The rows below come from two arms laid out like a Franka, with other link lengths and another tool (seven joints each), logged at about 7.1 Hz.
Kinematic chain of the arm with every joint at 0, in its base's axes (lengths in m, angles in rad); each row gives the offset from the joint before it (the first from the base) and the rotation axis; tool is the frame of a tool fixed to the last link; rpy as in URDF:
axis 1: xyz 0 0 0.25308 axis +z
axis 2: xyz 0 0 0 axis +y
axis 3: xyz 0 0 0.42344 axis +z
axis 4: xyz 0.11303 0 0 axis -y
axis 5: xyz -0.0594 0 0.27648 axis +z
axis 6: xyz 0 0 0 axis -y
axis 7: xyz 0.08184 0 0 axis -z
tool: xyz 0.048 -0.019 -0.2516 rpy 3.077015 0 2.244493
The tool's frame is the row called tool.
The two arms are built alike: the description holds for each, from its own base.
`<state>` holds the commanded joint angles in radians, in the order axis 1, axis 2, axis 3, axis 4, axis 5, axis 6, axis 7, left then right.
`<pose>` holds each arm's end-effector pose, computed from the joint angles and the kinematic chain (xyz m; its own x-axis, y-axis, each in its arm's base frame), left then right.
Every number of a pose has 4 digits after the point.
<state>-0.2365 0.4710 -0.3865 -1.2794 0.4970 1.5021 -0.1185 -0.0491 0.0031 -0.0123 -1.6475 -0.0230 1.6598 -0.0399</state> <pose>0.6072 -0.2477 0.3355 -0.1708 0.9130 0.3706 0.9824 0.1288 0.1353 0.5252 -0.0549 0.4634 -0.6084 0.7933 -0.0234 0.7914 0.6086 0.0564</pose>
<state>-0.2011 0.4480 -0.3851 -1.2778 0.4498 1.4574 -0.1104 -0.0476 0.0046 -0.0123 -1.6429 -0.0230 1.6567 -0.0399</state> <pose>0.5975 -0.2273 0.3445 -0.2010 0.9108 0.3607 0.9794 0.1791 0.0936 0.5258 -0.0541 0.4641 -0.6095 0.7924 -0.0234 0.7906 0.6098 0.0564</pose>
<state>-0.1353 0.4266 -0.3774 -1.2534 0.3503 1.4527 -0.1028 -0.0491 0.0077 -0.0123 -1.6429 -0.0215 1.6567 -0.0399</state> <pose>0.6018 -0.2068 0.3608 -0.2706 0.9222 0.2763 0.9625 0.2648 0.0588 0.5264 -0.0546 0.4624 -0.6083 0.7934 -0.0203 0.7917 0.6084 0.0550</pose>
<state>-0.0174 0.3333 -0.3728 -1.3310 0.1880 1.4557 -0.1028 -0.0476 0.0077 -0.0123 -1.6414 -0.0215 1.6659 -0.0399</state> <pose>0.5781 -0.1693 0.3858 -0.3743 0.9100 0.1784 0.9231 0.3839 -0.0211 0.5291 -0.0539 0.4643 -0.6094 0.7924 -0.0273 0.7901 0.6098 0.0631</pose>
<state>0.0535 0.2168 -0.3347 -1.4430 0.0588 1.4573 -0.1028 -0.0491 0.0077 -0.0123 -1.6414 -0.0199 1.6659 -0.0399</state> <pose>0.5412 -0.1389 0.4096 -0.4651 0.8765 0.1241 0.8758 0.4760 -0.0800 0.5290 -0.0543 0.4642 -0.6081 0.7934 -0.0261 0.7910 0.6084 0.0642</pose>
